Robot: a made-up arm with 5 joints. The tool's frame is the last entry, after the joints.
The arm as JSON. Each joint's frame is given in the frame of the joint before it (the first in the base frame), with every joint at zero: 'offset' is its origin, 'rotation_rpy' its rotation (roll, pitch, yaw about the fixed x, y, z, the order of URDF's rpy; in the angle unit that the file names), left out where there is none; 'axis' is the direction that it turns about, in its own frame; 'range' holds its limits. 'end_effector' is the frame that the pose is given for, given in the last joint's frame.
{
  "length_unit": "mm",
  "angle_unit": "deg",
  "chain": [
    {
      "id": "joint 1",
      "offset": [
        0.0,
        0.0,
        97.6
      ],
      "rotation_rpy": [
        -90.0,
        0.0,
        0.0
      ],
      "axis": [
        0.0,
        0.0,
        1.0
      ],
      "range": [
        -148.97,
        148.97
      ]
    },
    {
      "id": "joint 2",
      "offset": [
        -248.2,
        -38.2,
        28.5
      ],
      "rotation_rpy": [
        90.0,
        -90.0,
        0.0
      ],
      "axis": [
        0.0,
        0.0,
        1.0
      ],
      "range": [
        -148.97,
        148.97
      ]
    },
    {
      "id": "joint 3",
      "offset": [
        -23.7,
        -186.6,
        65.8
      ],
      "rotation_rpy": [
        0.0,
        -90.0,
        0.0
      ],
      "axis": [
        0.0,
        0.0,
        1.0
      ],
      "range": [
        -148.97,
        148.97
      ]
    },
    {
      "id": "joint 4",
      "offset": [
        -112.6,
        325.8,
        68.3
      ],
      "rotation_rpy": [
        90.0,
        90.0,
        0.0
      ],
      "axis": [
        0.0,
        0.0,
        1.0
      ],
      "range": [
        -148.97,
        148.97
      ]
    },
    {
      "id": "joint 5",
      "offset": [
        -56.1,
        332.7,
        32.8
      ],
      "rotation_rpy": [
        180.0,
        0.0,
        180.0
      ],
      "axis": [
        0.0,
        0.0,
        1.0
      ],
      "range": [
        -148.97,
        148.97
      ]
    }
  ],
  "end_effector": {
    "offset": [
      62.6,
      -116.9,
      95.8
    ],
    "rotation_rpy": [
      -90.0,
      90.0,
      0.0
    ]
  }
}
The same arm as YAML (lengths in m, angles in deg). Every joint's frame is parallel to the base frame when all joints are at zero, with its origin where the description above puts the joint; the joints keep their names.
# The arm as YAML. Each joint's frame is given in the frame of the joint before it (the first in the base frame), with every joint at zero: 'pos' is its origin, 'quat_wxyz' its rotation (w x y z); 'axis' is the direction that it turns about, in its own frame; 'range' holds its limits. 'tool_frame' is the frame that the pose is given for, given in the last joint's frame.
length_unit: m
angle_unit: deg
joints:
  - joint: joint 1
    pos: [0.0, 0.0, 0.0976]
    quat_wxyz: [1.0, 0.0, 0.0, 0.0]
    axis: [0.0, 1.0, 0.0]
    range: [-148.97, 148.97]
  - joint: joint 2
    pos: [-0.2482, 0.0285, 0.0382]
    quat_wxyz: [1.0, 0.0, 0.0, 0.0]
    axis: [0.0, 0.0, 1.0]
    range: [-148.97, 148.97]
  - joint: joint 3
    pos: [0.1866, -0.0237, 0.0658]
    quat_wxyz: [1.0, 0.0, 0.0, 0.0]
    axis: [0.0, -1.0, 0.0]
    range: [-148.97, 148.97]
  - joint: joint 4
    pos: [-0.3258, -0.0683, -0.1126]
    quat_wxyz: [1.0, 0.0, 0.0, 0.0]
    axis: [1.0, 0.0, 0.0]
    range: [-148.97, 148.97]
  - joint: joint 5
    pos: [0.0328, -0.0561, 0.3327]
    quat_wxyz: [1.0, 0.0, 0.0, 0.0]
    axis: [-1.0, 0.0, 0.0]
    range: [-148.97, 148.97]
tool_frame:
  pos: [-0.0958, -0.0626, -0.1169]
  quat_wxyz: [1.0, 0.0, 0.0, 0.0]

